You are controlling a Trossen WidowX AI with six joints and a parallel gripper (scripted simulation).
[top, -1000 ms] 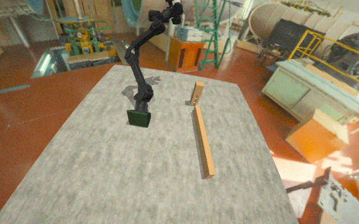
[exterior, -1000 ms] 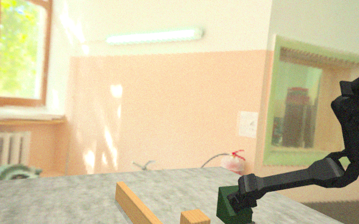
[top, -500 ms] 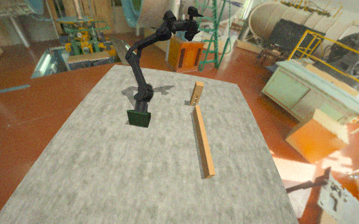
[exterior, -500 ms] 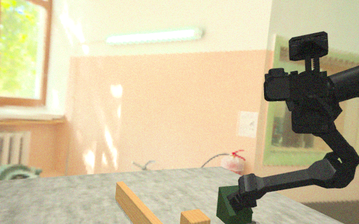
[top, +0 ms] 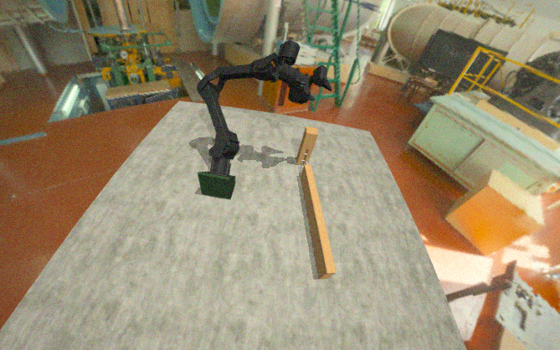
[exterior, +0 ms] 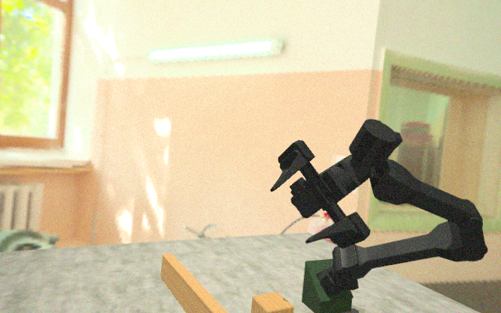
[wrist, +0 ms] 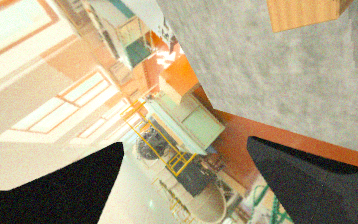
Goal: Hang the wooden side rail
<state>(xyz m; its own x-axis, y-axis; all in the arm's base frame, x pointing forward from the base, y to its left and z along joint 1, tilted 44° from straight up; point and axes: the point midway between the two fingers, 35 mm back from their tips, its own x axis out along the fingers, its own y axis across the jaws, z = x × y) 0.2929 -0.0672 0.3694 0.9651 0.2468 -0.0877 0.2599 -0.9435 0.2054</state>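
Now: gripper tip 10 mm past the headboard post, 30 mm to the left of it and 250 mm above it.
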